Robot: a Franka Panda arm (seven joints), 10 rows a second.
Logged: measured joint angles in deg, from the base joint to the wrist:
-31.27 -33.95 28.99 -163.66 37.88 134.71 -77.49
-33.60 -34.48 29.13 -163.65 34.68 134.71 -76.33
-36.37 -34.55 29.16 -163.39 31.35 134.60 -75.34
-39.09 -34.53 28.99 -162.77 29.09 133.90 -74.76
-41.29 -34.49 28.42 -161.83 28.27 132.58 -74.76
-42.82 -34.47 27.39 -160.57 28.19 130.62 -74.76
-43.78 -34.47 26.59 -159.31 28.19 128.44 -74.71
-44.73 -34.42 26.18 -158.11 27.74 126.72 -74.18
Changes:
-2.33 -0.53 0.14 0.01 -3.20 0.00 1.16
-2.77 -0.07 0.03 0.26 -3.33 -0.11 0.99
-2.72 0.02 -0.17 0.62 -2.26 -0.70 0.58
-2.20 0.04 -0.57 0.94 -0.82 -1.32 0.00
-1.53 0.02 -1.03 1.26 -0.08 -1.96 0.00
-0.96 0.00 -0.80 1.26 0.00 -2.18 0.05
-0.95 0.05 -0.41 1.20 -0.45 -1.72 0.53

